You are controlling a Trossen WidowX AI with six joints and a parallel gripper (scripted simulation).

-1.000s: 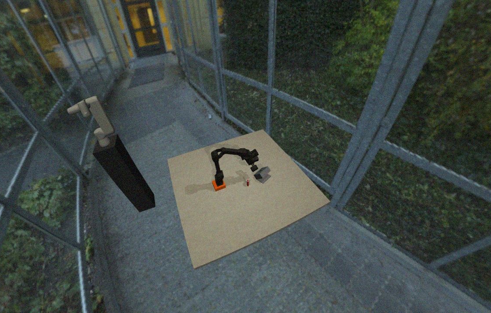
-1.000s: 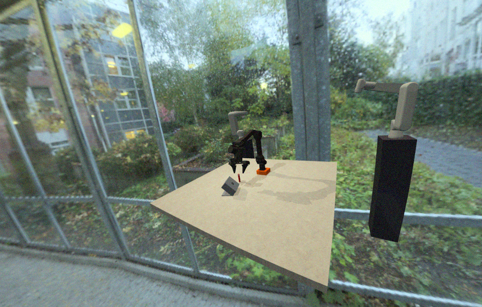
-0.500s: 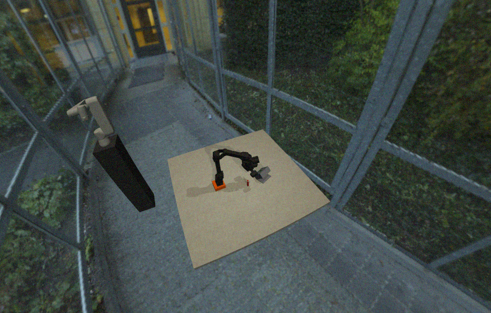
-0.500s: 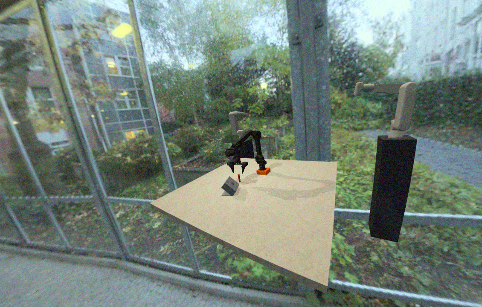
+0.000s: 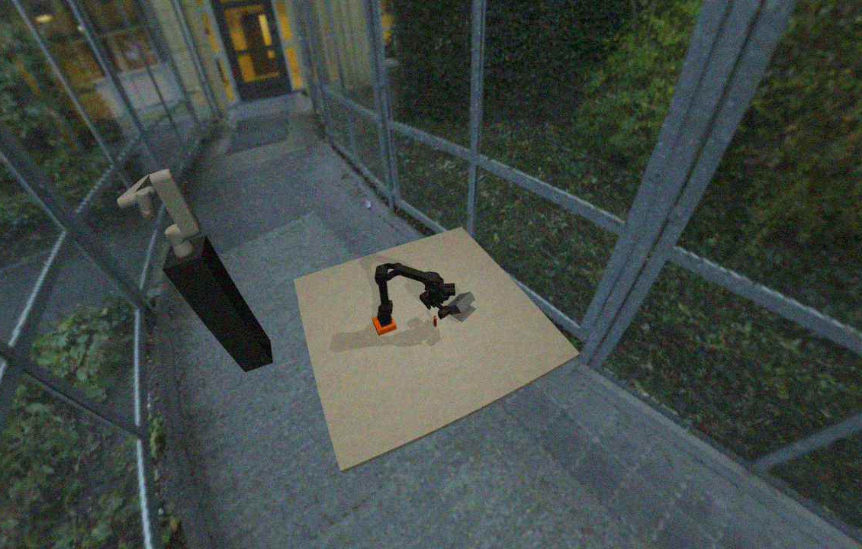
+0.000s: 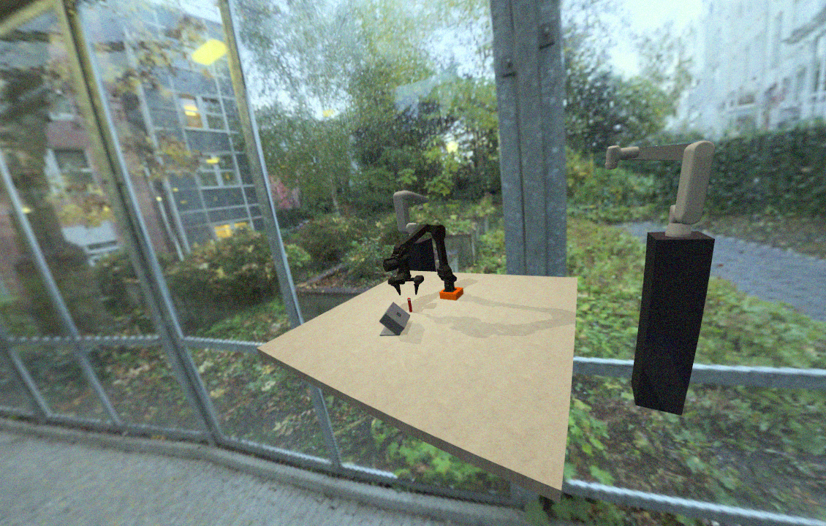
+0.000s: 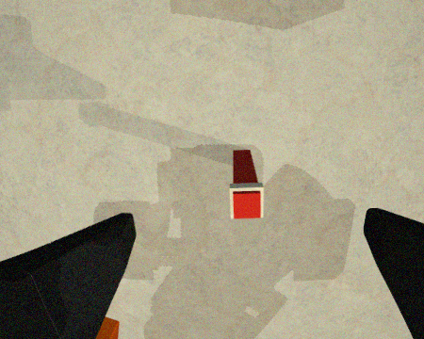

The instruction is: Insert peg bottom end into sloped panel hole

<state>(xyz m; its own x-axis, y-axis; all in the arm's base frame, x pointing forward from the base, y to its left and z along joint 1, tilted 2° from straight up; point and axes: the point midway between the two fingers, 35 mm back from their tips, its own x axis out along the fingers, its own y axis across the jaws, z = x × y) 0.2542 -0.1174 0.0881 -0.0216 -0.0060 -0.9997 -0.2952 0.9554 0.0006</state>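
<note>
The red square peg is 4 cm below my gripper tip. The rest, counted from my gripper tip: grey sloped panel 18 cm ahead, 4 cm to the left, 4 cm below.
</note>
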